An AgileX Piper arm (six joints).
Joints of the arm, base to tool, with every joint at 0 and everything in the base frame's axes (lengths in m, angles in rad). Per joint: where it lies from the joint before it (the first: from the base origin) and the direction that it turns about. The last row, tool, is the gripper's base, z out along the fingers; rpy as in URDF.
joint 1: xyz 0.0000 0.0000 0.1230 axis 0 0 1
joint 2: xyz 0.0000 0.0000 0.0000 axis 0 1 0
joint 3: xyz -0.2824 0.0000 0.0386 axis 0 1 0
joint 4: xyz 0.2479 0.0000 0.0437 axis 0.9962 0 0.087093
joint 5: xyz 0.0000 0.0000 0.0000 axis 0 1 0
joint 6: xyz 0.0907 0.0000 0.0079 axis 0.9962 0 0.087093
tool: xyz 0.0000 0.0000 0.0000 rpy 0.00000 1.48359 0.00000
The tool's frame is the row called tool.
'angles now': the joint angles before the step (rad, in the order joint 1, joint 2, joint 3, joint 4, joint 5, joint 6). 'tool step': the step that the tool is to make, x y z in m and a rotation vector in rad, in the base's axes. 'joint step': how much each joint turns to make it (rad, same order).
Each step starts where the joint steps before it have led.
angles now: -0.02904 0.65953 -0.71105 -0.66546 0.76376 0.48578
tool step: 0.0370 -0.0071 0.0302 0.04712 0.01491 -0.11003
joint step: -0.00367 0.19097 -0.18733 -0.04378 0.08082 0.10869
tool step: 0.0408 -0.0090 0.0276 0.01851 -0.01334 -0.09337
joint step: -0.01809 0.18213 -0.19482 -0.04024 0.05157 0.07519
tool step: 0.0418 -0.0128 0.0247 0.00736 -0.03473 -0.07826
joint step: -0.03447 0.17363 -0.20510 -0.02416 0.02898 0.04338
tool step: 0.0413 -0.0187 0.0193 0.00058 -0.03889 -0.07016
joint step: -0.04887 0.17095 -0.21302 -0.00918 0.01781 0.01629
